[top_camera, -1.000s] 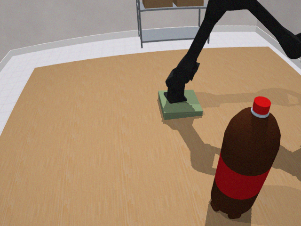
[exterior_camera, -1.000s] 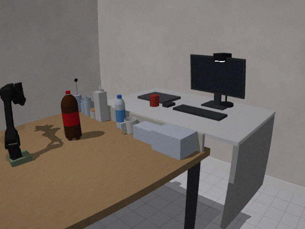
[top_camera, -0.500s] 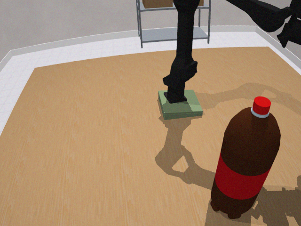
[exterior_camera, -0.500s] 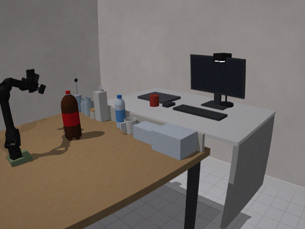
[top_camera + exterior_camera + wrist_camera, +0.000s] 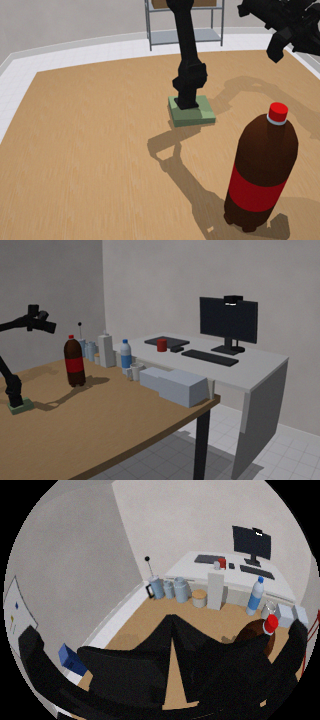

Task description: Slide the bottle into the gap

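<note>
The cola bottle is 7 cm ahead of my hand, 15 cm to the right of it and 21 cm below it. Round my hand: water bottle (37 cm ahead, 30 cm to the right, 26 cm below); jar (46 cm ahead, 12 cm to the left, 30 cm below); grey box (24 cm ahead, 77 cm to the right, 31 cm below).
</note>
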